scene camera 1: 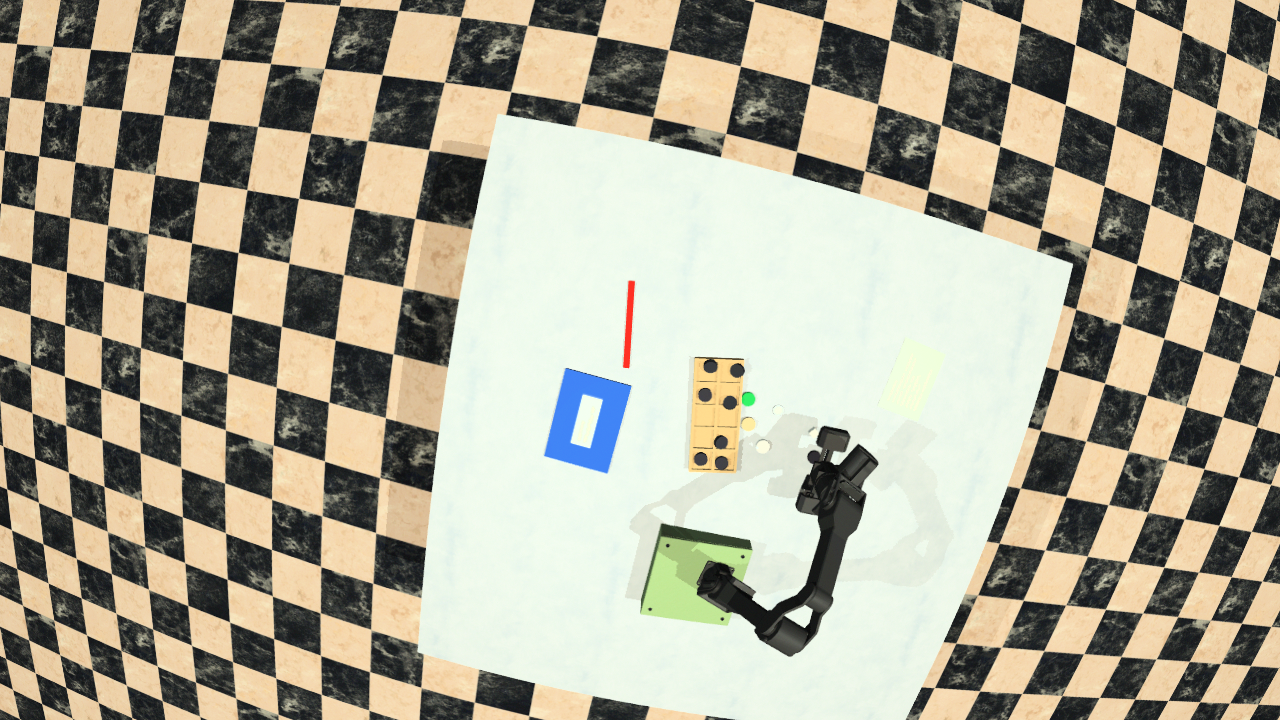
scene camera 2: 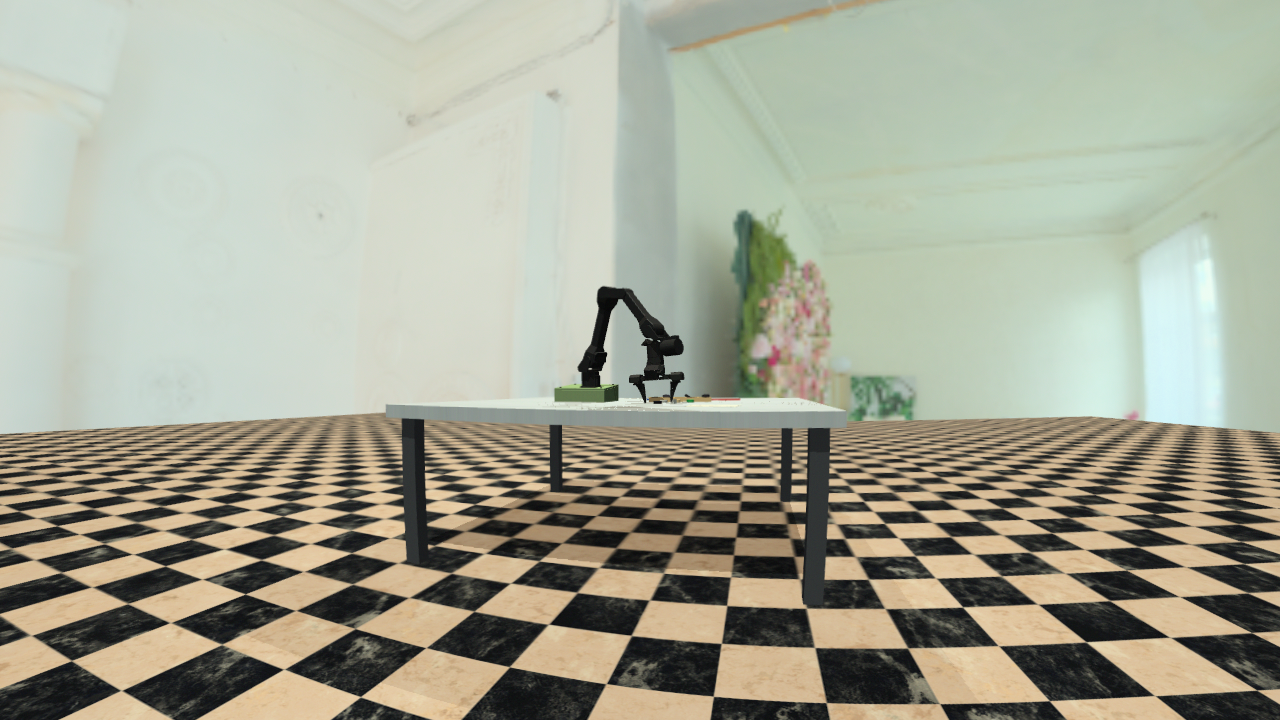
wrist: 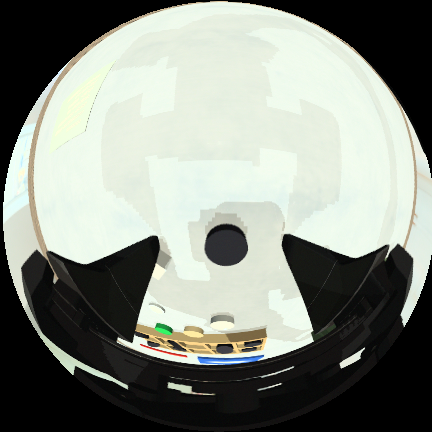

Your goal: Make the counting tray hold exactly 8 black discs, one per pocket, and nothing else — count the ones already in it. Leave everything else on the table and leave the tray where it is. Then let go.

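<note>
The wooden counting tray (scene camera 1: 703, 414) (wrist: 252, 334) has two columns of five pockets. Several black discs (scene camera 1: 729, 402) (wrist: 225, 348) sit in it, one per pocket. Three pockets are empty: both in the middle row and the left one in the row below, as seen in scene camera 1. A loose black disc (scene camera 1: 812, 456) (wrist: 226, 245) lies flat on the table to the right of the tray. My gripper (scene camera 2: 657, 401) (wrist: 221, 241) is open, pointing down, with its fingertips low near the table on either side of this loose disc. Nothing is held.
Beside the tray lie a green disc (scene camera 1: 748, 398) (wrist: 164, 328), a tan disc (scene camera 1: 748, 423) (wrist: 194, 331) and whitish pieces (scene camera 1: 762, 445) (wrist: 222, 321). A blue frame (scene camera 1: 558, 420), a red bar (scene camera 1: 629, 324) and a pale yellow sheet (scene camera 1: 911, 378) (wrist: 82, 107) lie farther out. The arm stands on a green base (scene camera 1: 671, 586).
</note>
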